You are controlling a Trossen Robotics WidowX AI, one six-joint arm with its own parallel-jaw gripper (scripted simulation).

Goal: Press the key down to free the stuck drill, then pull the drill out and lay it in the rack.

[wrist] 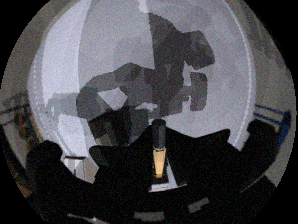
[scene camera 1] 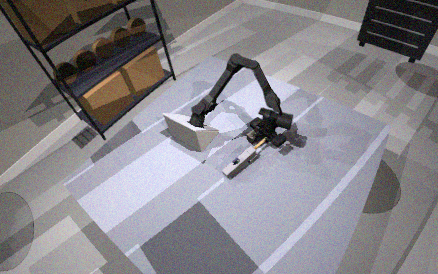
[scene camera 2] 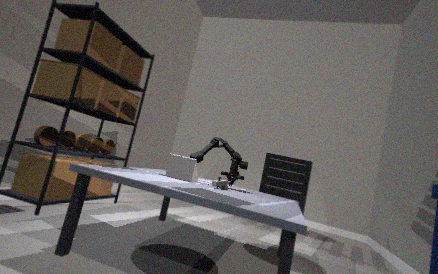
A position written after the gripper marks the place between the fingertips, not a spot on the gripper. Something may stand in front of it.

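The gripper (wrist: 155,127) is carrying a thin orange drill.
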